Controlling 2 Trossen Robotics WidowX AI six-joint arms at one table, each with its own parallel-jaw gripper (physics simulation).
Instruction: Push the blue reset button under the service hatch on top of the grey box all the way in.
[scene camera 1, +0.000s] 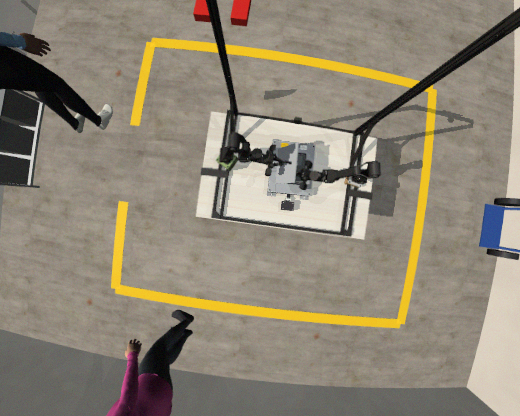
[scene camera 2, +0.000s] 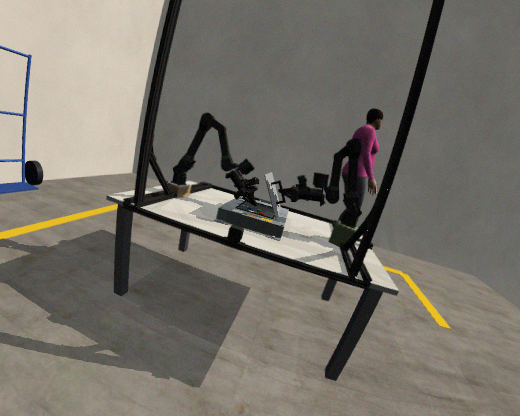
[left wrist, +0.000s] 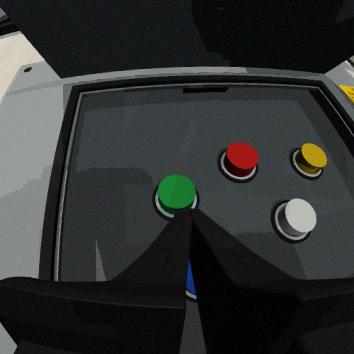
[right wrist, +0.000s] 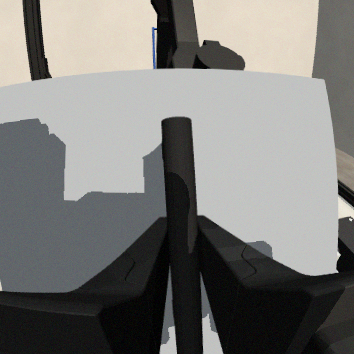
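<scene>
The grey box (scene camera 2: 250, 224) (left wrist: 22, 130) stands on the table with its hatch (scene camera 2: 272, 194) (left wrist: 125, 35) (right wrist: 270, 150) tipped up. The blue button (left wrist: 191, 282) shows as a sliver between the left fingers in the left wrist view; most of it is hidden, and its depth cannot be told. My left gripper (left wrist: 187, 216) (scene camera 2: 254, 202) is shut and empty, pointing down into the opening over the blue button; contact is hidden. My right gripper (right wrist: 180, 224) (scene camera 2: 282, 192) is shut on the hatch's black bar handle (right wrist: 177, 145), at the outer face of the hatch.
Green (left wrist: 176, 192), red (left wrist: 242, 157), yellow (left wrist: 313, 156) and white (left wrist: 300, 216) buttons stand up from the dark panel around the left fingertips. The raised hatch stands between the two grippers. A black frame surrounds the table (scene camera 2: 295, 255). A person (scene camera 2: 367, 150) stands beyond the table.
</scene>
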